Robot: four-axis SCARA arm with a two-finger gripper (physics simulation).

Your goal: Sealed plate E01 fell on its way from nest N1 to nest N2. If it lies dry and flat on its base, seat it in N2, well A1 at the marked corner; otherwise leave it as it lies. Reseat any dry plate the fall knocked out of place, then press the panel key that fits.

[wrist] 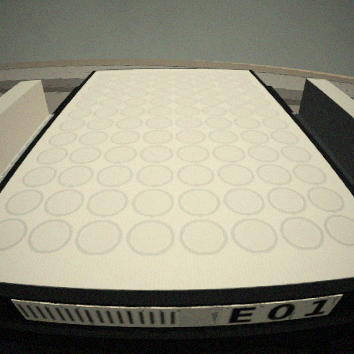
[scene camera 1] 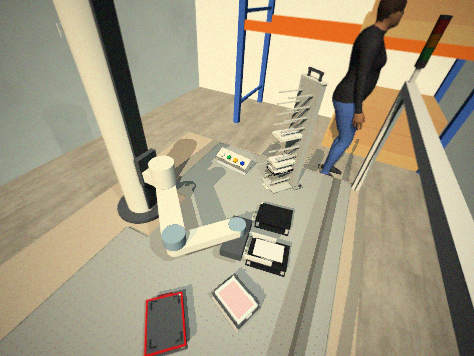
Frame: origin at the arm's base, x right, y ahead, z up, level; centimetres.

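Seen in the pictures: gripper, fingertip midpoint: (wrist: 173,98) (scene camera 1: 273,252); arm's base, link origin: (scene camera 1: 144,204).
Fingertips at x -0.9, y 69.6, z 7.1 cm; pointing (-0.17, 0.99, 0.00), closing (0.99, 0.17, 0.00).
Offsets run from my fingertips to a thing's top centre. "*": to the spot under its first point.
Plate E01 @(dx +0.4, dy -2.2, dz +0.4 cm) (scene camera 1: 270,251) (wrist: 172,175) has a pale lid with rows of faint circles and a dark edge, and its label faces the wrist view. It looks level, at a black nest @(* dx +4.5, dy +5.3, dz -3.6 cm) (scene camera 1: 281,271); whether it is seated or just above cannot be told. My gripper (scene camera 1: 265,249) (wrist: 173,98) is shut on the plate, one finger along each long side. A second black nest @(dx -19.6, dy -6.2, dz +0.5 cm) (scene camera 1: 274,217) stands behind and bears no pale plate. A pink-topped plate @(dx +23.8, dy -5.7, dz +1.3 cm) (scene camera 1: 236,299) lies turned at an angle on the table. The key panel @(dx -51.3, dy -44.0, dz +2.6 cm) (scene camera 1: 234,161) has white, green, yellow and blue keys.
A dark rectangle outlined in red @(dx +39.7, dy -23.3, dz -1.2 cm) (scene camera 1: 166,322) lies at the front left. A slotted plate rack (scene camera 1: 311,107) stands at the back. A person (scene camera 1: 367,60) stands behind the table's far right edge. A signal tower (scene camera 1: 434,42) stands at the right.
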